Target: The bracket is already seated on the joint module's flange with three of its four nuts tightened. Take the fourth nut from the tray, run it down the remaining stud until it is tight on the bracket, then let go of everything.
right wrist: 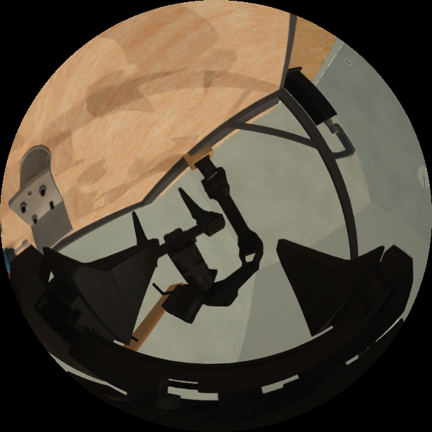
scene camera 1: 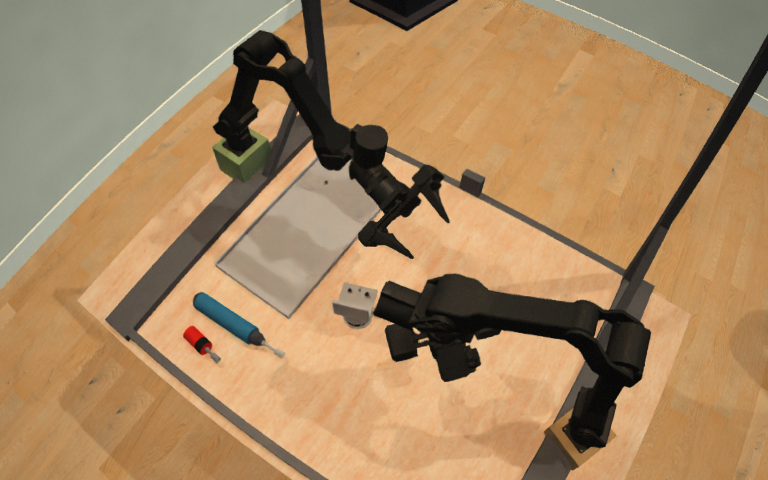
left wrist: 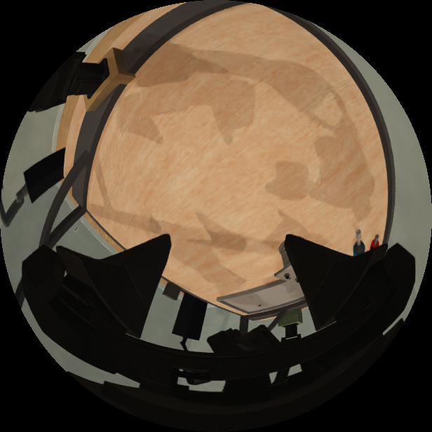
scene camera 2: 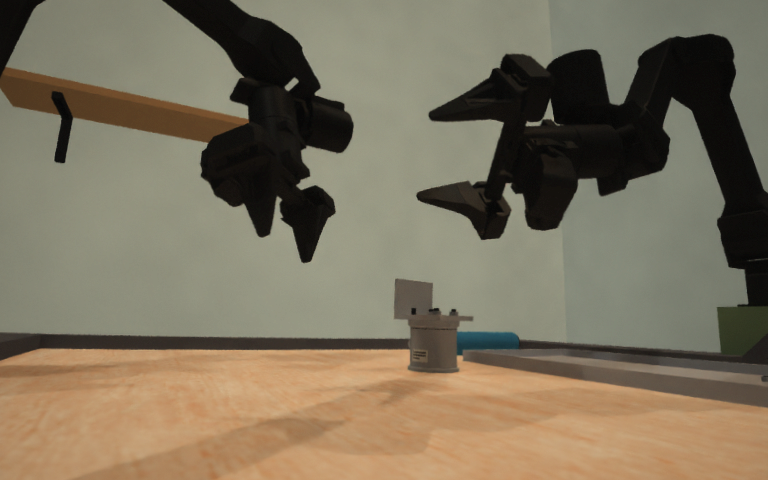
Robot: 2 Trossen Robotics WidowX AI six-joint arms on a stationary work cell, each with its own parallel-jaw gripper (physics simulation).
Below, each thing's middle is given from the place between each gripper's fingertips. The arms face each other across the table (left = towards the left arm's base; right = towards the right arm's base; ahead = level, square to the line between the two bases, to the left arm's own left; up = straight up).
My right gripper is now 13 cm short of the grey bracket point(scene camera 2: 409, 294), 7 cm to the left of it and 13 cm above it. The rest, counted from my right hand: joint module point(scene camera 2: 433, 343) (13 cm ahead, 7 cm to the right, 18 cm below); blue driver point(scene camera 1: 247, 332) (33 cm ahead, 22 cm to the right, 19 cm below); grey tray point(scene camera 1: 280, 258) (4 cm ahead, 31 cm to the right, 21 cm below).
I see the grey bracket 4 cm ahead of my left hand, 19 cm to the right of it and 5 cm below it. Also, from my left hand: joint module: 4 cm ahead, 19 cm to the right, 9 cm below; blue driver: 24 cm ahead, 34 cm to the right, 11 cm below; grey tray: 5 cm behind, 42 cm to the right, 13 cm below.
